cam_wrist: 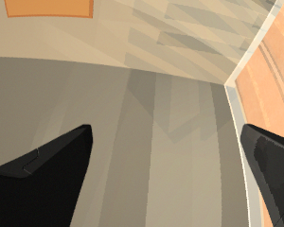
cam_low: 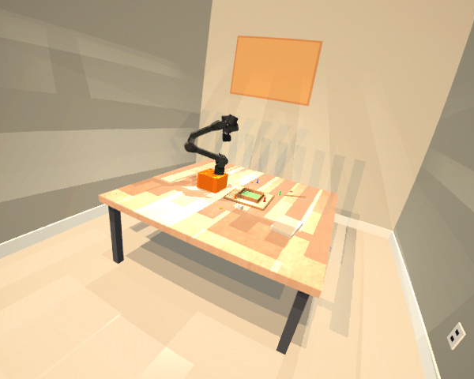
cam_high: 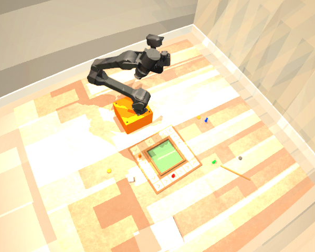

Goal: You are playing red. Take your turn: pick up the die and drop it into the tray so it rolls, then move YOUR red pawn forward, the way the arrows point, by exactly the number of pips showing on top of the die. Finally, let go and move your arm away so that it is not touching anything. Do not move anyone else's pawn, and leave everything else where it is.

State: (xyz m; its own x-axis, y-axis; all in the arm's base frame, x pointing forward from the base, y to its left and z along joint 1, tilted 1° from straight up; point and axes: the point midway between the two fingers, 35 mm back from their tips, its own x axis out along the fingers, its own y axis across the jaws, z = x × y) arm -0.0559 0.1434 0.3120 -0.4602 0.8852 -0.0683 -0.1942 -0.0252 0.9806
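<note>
My gripper tip is now 410 mm to the left of the white die, 400 mm above it and 340 mm short of it. Round my gripper tip: blue pawn 400 mm below, 290 mm ahead, 140 mm to the left; then orange pawn 390 mm below, 300 mm to the right, 260 mm ahead; then green tray 410 mm below, 340 mm ahead, 200 mm to the right.
</note>
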